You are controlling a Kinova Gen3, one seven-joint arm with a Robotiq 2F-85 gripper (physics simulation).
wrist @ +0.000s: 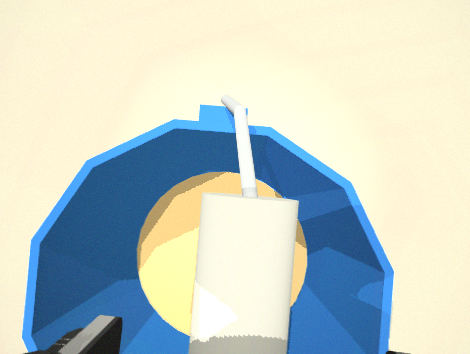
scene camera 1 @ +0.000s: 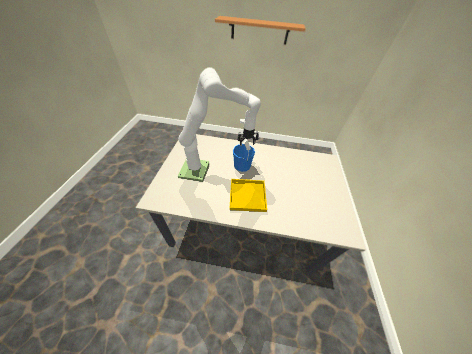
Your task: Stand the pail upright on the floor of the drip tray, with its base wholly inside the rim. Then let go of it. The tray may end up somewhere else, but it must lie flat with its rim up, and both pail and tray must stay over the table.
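Frame: origin at the arm's base, x left, y back, z up, level; millimetres.
Seen in the pictures: gripper, fingertip midpoint: (scene camera 1: pixel 247 144); arm's base at its link origin: (scene camera 1: pixel 195 165).
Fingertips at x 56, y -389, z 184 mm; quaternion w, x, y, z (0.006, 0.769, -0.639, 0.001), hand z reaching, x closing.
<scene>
Offsets run from my fingertips to a thing's top centre. "spot": to the spot under its first point. Level surfaces: height alone.
A blue pail @(dx -2, dy +19, dz +21 mm) (scene camera 1: pixel 242 161) (wrist: pixel 75 210) stands upright on the table behind the yellow drip tray @(dx -301, dy -12, dz -182 mm) (scene camera 1: pixel 248 196). Its inside bottom is tan. Its handle, with a thick white grip @(spot: dx +38, dy +13, dz +21 mm) (wrist: pixel 245 250), is raised over the mouth on thin grey wire; the near end of the grip is cut off in the wrist view. The tray lies flat, rim up, and does not show in the wrist view. My gripper (scene camera 1: pixel 248 142) (wrist: pixel 253 339) is open and empty, pointing down just above the pail's mouth. In the wrist view its fingers are at the lower edge, one on each side of the white grip.
The arm's green base plate (scene camera 1: pixel 185 173) is on the table @(dz -215 mm) (scene camera 1: pixel 310 200), left of pail and tray. The tray is near the front table edge. An orange shelf (scene camera 1: pixel 260 23) is on the back wall, high above the table.
</scene>
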